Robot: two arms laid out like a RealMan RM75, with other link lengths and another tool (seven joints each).
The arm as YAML. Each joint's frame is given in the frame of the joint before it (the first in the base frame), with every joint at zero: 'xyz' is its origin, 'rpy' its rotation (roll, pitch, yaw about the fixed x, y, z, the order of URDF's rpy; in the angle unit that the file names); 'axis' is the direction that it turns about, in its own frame. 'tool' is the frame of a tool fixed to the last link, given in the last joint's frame.
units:
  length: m
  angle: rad
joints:
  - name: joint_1
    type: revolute
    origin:
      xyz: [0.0, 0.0, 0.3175]
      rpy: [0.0, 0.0, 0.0]
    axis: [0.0, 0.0, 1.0]
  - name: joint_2
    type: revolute
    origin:
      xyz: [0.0, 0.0, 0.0]
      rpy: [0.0, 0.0, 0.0]
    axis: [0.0, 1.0, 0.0]
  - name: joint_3
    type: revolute
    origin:
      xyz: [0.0, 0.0, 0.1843]
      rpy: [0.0, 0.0, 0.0]
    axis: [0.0, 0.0, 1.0]
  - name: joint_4
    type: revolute
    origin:
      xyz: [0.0, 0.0, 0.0]
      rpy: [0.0, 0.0, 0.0]
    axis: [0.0, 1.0, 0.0]
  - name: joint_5
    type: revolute
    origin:
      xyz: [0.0, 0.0, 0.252]
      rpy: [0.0, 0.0, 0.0]
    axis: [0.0, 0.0, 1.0]
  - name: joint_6
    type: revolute
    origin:
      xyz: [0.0, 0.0, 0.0]
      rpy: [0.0, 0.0, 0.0]
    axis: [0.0, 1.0, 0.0]
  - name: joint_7
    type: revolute
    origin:
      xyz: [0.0, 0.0, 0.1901]
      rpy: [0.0, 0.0, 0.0]
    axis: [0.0, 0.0, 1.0]
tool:
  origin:
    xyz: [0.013, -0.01, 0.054]
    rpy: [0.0, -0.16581, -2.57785]
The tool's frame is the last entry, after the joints.
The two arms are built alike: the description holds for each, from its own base.
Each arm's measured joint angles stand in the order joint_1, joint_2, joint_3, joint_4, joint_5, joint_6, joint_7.
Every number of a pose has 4 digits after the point. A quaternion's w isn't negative.
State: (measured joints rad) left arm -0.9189 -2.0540 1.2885 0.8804 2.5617 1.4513 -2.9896; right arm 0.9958 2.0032 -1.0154 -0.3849 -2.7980 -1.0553 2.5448
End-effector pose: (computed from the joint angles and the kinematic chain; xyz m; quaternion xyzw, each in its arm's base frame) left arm -0.1573 0.4168 -0.0118 0.2851 -0.9419 -0.1394 0.1097; right arm 0.2933 0.4238 -0.0058 0.6957 0.6619 0.2169 0.1753
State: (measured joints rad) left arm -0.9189 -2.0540 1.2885 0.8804 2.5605 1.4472 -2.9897; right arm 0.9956 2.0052 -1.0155 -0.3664 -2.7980 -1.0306 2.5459
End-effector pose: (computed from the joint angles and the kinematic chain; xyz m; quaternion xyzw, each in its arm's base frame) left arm -0.1568 0.4177 -0.0119 0.2847 -0.9420 -0.1408 0.1081; right arm 0.2970 0.4232 -0.0088 0.6971 0.6601 0.2198 0.1732
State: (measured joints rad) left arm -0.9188 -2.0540 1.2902 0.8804 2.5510 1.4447 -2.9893; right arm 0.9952 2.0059 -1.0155 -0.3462 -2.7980 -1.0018 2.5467
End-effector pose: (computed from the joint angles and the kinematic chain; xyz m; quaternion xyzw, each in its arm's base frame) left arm -0.1548 0.4176 -0.0131 0.2848 -0.9427 -0.1393 0.1041; right arm 0.3014 0.4233 -0.0112 0.6982 0.6581 0.2243 0.1704
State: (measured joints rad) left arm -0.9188 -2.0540 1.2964 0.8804 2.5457 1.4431 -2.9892; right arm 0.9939 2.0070 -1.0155 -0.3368 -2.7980 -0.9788 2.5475
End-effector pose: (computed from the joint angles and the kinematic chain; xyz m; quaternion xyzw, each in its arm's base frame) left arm -0.1538 0.4171 -0.0144 0.2833 -0.9434 -0.1379 0.1037; right arm 0.3037 0.4250 -0.0122 0.6982 0.6575 0.2295 0.1661
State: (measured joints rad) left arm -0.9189 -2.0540 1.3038 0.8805 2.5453 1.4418 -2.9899; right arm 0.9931 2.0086 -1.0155 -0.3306 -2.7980 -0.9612 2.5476
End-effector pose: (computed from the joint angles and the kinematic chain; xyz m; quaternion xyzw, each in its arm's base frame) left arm -0.1539 0.4166 -0.0152 0.2812 -0.9438 -0.1375 0.1060; right arm 0.3051 0.4265 -0.0131 0.6976 0.6576 0.2333 0.1627
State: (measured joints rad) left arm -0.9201 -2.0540 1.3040 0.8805 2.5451 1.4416 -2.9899; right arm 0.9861 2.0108 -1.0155 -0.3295 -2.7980 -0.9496 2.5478
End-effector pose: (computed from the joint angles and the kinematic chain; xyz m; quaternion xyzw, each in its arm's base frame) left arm -0.1533 0.4168 -0.0153 0.2806 -0.9440 -0.1376 0.1058; right arm 0.3078 0.4261 -0.0137 0.6989 0.6560 0.2356 0.1604
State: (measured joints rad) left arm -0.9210 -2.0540 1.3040 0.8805 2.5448 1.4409 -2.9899; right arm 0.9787 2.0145 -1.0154 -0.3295 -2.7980 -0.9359 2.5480
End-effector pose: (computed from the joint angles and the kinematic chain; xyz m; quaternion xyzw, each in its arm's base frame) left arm -0.1529 0.4171 -0.0153 0.2801 -0.9442 -0.1378 0.1054; right arm 0.3102 0.4260 -0.0148 0.6997 0.6549 0.2382 0.1573
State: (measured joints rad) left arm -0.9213 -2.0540 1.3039 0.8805 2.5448 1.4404 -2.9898; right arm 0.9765 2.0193 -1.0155 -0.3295 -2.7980 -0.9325 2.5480
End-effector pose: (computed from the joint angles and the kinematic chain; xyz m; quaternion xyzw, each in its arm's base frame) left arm -0.1527 0.4173 -0.0153 0.2798 -0.9442 -0.1380 0.1053; right arm 0.3102 0.4248 -0.0171 0.7000 0.6551 0.2370 0.1570
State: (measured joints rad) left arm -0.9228 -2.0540 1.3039 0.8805 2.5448 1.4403 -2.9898; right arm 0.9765 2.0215 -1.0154 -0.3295 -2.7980 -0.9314 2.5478
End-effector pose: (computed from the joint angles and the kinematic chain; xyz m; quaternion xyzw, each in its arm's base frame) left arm -0.1521 0.4175 -0.0153 0.2791 -0.9444 -0.1382 0.1051; right arm 0.3098 0.4244 -0.0182 0.6999 0.6555 0.2364 0.1569
